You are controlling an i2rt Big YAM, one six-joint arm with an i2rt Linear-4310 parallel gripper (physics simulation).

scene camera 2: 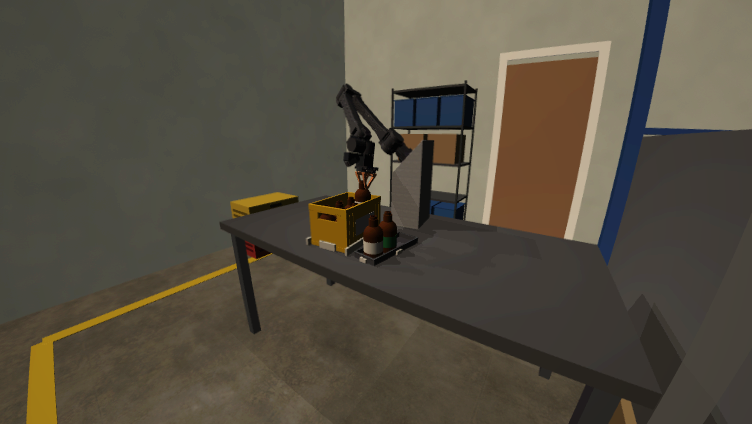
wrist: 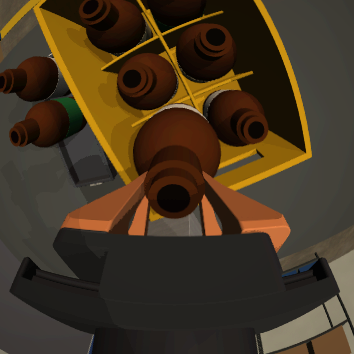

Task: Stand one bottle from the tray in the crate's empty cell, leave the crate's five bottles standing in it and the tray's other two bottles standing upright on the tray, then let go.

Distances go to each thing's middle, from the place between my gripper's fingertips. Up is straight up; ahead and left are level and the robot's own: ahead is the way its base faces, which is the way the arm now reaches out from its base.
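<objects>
Brown bottle (wrist: 174, 145): 10 mm forward of my hand, 40 mm lower than it.
</objects>
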